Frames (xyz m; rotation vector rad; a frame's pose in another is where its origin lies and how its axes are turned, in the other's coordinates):
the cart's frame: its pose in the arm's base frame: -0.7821 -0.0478 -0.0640 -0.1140 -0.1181 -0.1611
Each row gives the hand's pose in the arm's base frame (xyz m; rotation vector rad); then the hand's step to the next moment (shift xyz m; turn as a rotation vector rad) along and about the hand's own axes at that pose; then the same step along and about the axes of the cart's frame.
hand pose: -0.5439 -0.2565 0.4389 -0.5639 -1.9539 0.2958
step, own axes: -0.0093 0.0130 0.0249 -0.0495 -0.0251 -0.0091
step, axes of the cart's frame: -0.0196 0.0072 -0.0209 0.0232 -0.0406 -0.0312
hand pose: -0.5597 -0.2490 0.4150 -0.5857 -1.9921 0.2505
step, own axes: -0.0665 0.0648 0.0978 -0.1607 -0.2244 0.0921
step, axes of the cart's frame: -0.0607 0.0349 -0.1152 -0.0529 -0.2688 -0.0982
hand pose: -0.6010 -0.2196 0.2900 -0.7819 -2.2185 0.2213
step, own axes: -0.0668 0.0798 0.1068 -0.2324 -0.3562 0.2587
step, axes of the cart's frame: -0.0272 0.0463 -0.1391 -0.1859 -0.4129 -0.2068
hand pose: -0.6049 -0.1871 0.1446 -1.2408 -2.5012 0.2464
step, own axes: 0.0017 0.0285 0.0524 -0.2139 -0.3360 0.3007
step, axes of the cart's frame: -0.0094 0.0239 -0.0539 -0.2061 -0.3843 -0.2427
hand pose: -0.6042 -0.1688 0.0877 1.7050 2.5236 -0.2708
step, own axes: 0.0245 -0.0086 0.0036 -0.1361 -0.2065 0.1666
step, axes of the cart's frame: -0.0206 0.0160 -0.0026 -0.1219 -0.2384 -0.1311
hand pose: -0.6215 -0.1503 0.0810 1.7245 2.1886 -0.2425
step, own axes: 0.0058 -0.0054 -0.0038 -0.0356 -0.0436 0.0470
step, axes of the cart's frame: -0.0075 0.0039 0.0024 -0.0220 -0.0590 -0.0376
